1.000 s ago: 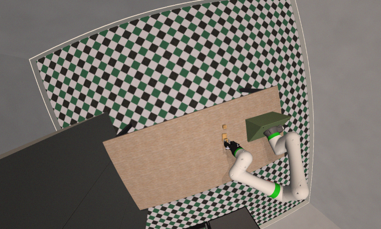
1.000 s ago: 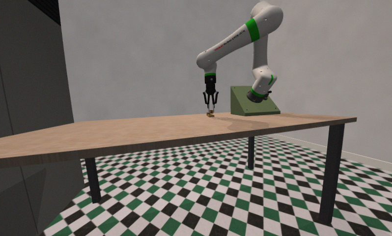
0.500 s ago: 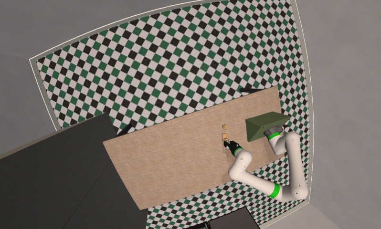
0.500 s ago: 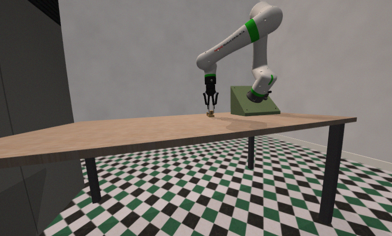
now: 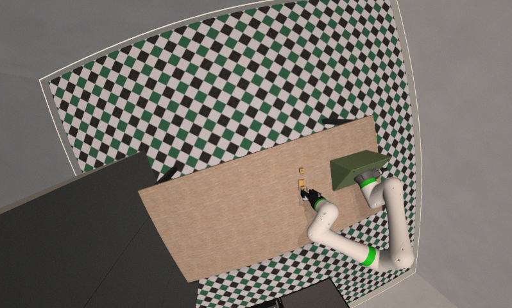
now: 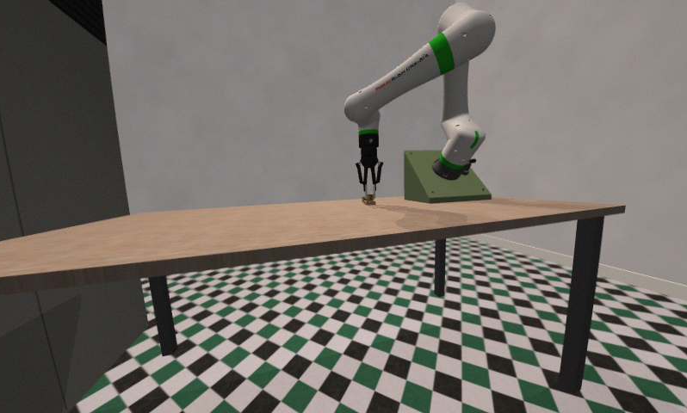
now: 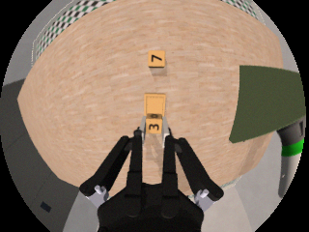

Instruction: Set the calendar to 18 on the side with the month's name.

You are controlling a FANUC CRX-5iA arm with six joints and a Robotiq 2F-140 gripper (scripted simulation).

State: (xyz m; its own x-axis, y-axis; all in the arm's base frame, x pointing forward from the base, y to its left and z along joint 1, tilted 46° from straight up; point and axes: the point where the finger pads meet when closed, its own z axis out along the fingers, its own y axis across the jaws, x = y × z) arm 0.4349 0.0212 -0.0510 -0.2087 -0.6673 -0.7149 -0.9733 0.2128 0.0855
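Now: the tray 20 mm to the right of my hand and 50 mm below it.
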